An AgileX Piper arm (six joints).
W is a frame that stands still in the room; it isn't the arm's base.
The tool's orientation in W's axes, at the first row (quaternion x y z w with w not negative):
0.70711, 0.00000, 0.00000, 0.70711
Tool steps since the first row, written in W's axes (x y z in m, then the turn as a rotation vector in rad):
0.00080, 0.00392, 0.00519, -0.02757, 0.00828, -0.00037
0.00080, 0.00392, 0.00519, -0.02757, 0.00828, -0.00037
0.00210, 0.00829, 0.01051, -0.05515, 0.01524, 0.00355
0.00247, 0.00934, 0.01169, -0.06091, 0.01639, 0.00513
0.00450, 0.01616, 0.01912, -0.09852, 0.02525, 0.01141
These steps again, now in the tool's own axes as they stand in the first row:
0.00080, 0.00519, -0.00392, -0.02757, -0.00037, -0.00828
0.00080, 0.00519, -0.00392, -0.02757, -0.00037, -0.00828
0.00210, 0.01051, -0.00829, -0.05515, 0.00355, -0.01524
0.00247, 0.01169, -0.00934, -0.06091, 0.00513, -0.01639
0.00450, 0.01912, -0.01616, -0.09852, 0.01141, -0.02525

